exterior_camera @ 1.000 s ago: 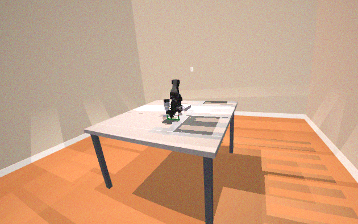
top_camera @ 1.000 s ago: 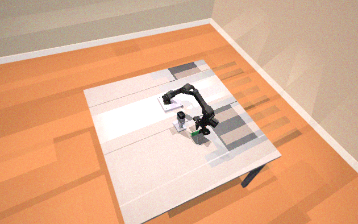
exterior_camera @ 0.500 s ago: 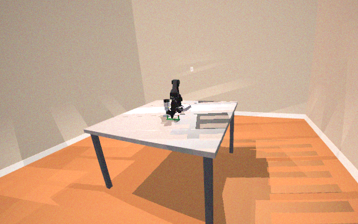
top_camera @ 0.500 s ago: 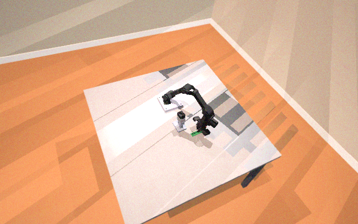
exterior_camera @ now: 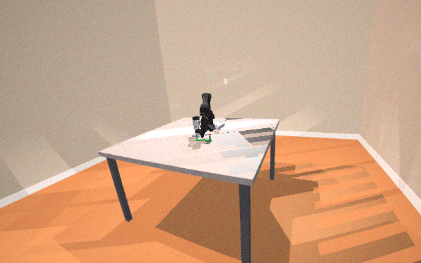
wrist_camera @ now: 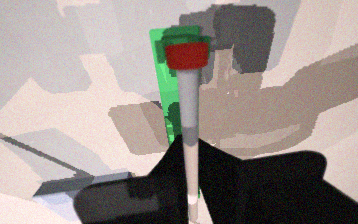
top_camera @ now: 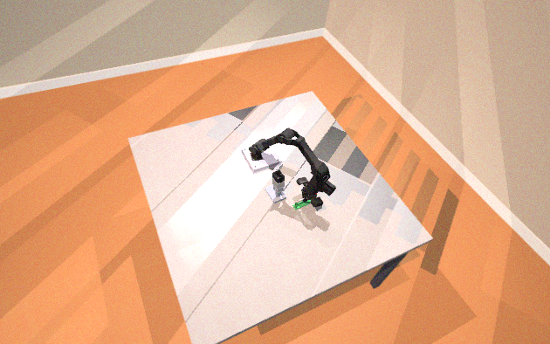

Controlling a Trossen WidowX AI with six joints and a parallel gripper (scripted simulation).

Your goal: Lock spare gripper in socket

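My gripper tip is 1 cm to the right of the green pin holder. Also, from my gripper tip: mount (9 cm behind, 13 cm to the right, 3 cm above); spare gripper (8 cm behind, 13 cm to the right, 10 cm above).
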